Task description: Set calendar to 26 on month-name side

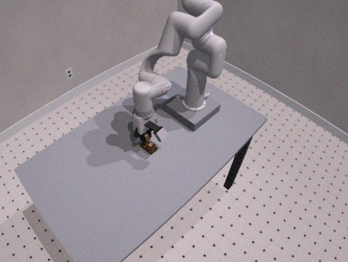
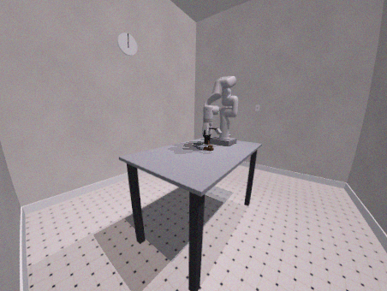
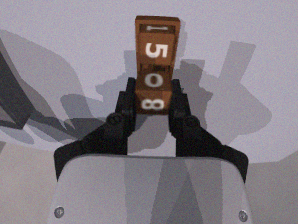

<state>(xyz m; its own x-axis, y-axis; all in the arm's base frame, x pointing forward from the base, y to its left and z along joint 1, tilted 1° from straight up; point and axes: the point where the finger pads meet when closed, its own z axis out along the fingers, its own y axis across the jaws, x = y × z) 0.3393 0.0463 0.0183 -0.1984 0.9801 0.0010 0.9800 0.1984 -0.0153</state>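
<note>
The brown cube lies 20 mm below my hand. From my hand the other things lie so: brown wooden tray: 20 mm to the left, 70 mm below.
</note>
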